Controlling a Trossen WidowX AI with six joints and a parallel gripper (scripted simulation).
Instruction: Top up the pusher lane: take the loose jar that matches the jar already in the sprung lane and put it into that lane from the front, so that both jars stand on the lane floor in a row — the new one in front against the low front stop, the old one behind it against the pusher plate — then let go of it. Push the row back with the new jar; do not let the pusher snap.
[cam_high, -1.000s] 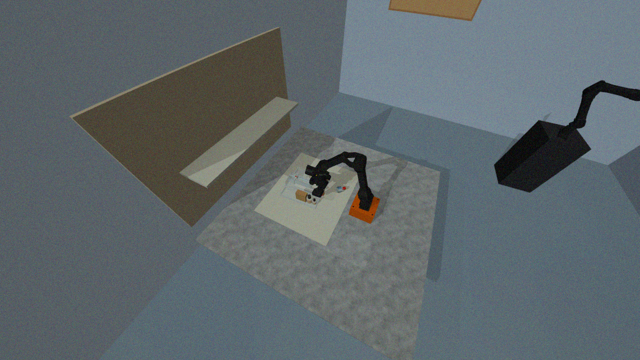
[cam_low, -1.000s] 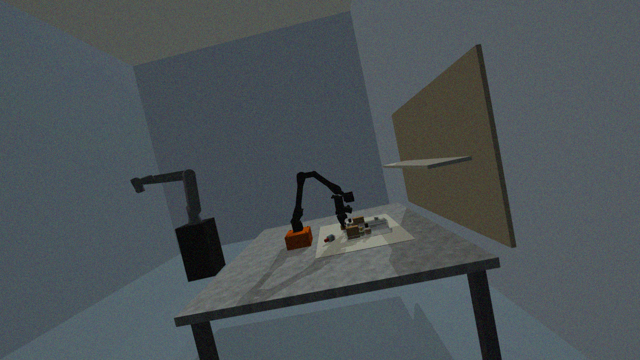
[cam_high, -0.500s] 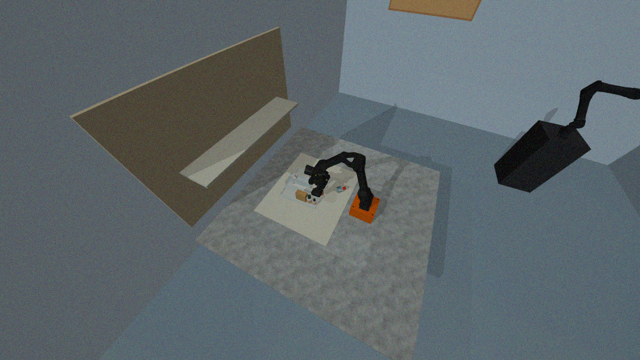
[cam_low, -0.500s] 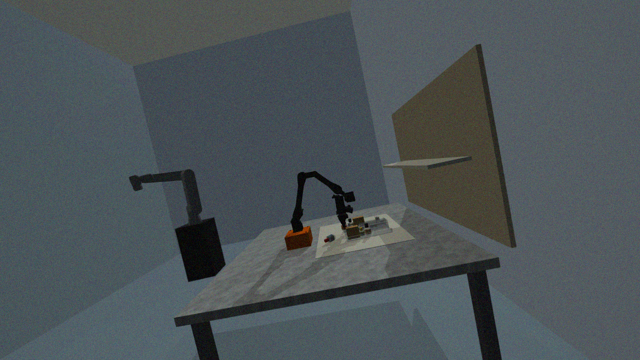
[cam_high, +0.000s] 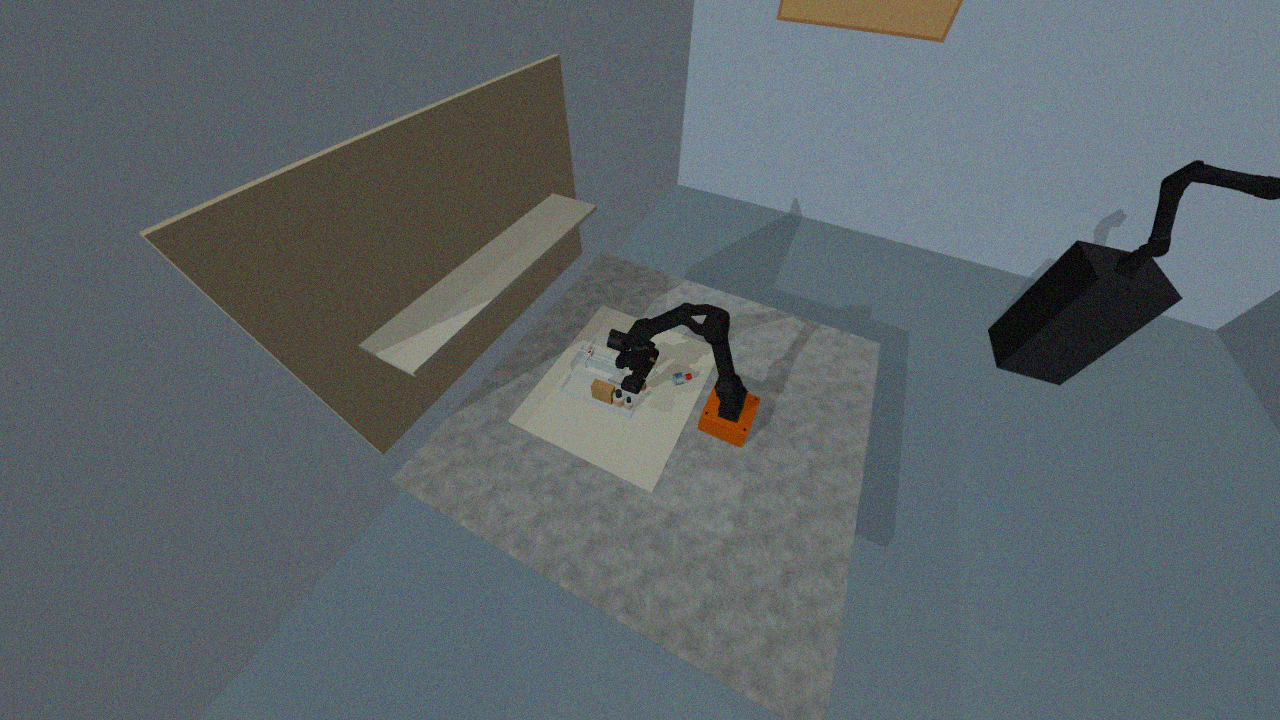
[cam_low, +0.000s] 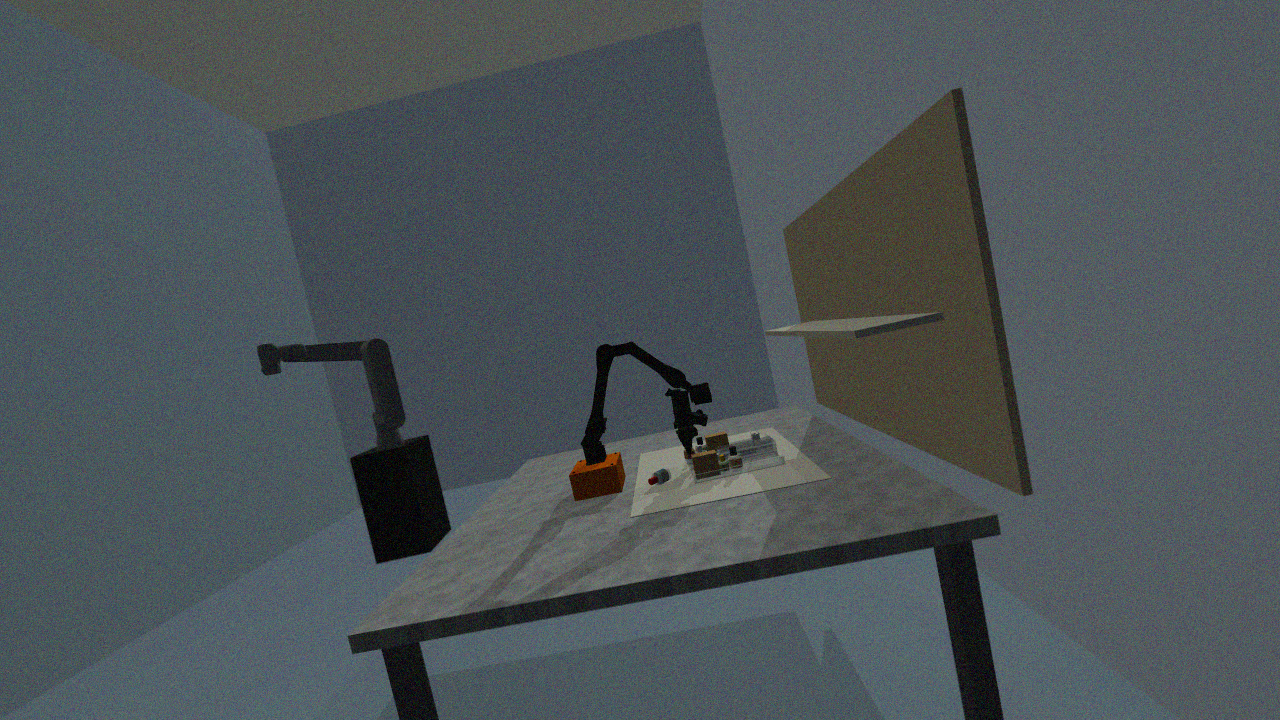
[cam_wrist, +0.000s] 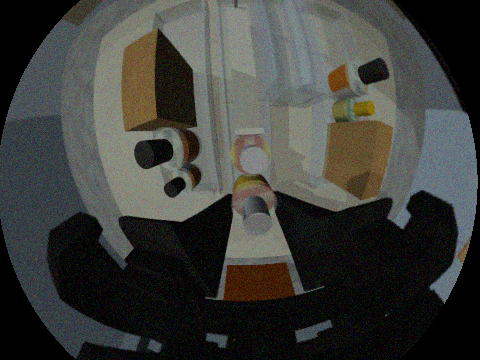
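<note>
Right now the clear lane is 16 cm ahead of my gripper tip, 3 cm to the right of it and 3 cm below it. Also, from my gripper tip: pusher plate (14 cm ahead, 3 cm to the right).
</note>
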